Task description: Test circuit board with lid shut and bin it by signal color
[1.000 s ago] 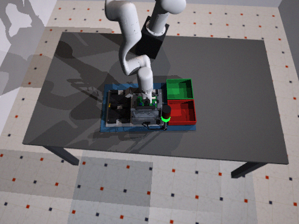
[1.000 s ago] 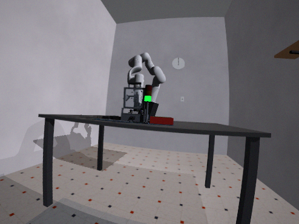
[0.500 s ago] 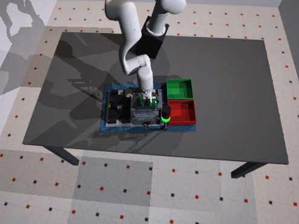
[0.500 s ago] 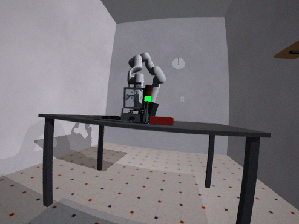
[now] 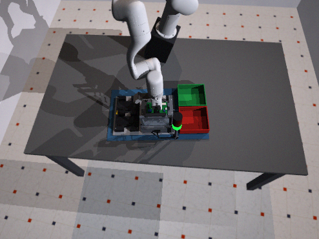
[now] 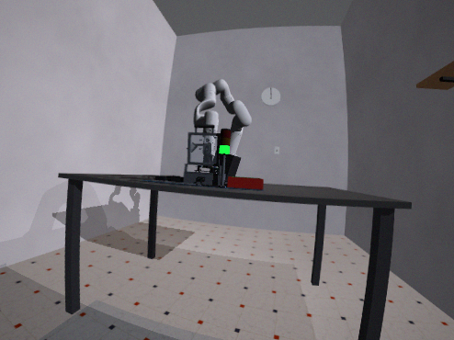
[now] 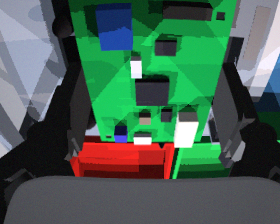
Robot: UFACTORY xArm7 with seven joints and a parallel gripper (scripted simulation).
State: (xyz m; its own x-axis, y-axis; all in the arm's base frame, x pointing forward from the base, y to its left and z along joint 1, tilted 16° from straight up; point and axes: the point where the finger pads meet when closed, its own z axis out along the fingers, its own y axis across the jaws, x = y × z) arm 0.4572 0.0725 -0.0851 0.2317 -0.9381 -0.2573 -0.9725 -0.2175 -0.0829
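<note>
The green bin lies 15 cm behind my hand, 17 cm to the left of it and 8 cm below it. Round my hand: green circuit board: 1 cm below; tester lid: 11 cm ahead, 3 cm to the left, 9 cm above; red bin: 20 cm to the left, 8 cm below.
</note>
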